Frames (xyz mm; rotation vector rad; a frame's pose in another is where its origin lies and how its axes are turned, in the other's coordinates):
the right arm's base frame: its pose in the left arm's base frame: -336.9 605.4 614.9 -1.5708 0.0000 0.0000
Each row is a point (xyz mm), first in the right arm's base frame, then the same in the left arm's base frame.
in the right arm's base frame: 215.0 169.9 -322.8
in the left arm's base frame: -121.9 282.6 445.0
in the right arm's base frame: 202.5 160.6 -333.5
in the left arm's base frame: -134.4 271.9 454.3
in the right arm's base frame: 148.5 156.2 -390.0
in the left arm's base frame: -188.4 215.4 458.7
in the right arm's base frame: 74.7 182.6 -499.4
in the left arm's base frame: -262.2 106.0 432.3
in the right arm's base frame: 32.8 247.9 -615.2
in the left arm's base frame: -304.1 -9.8 367.0
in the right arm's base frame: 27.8 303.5 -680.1
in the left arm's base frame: -309.1 -74.7 311.4
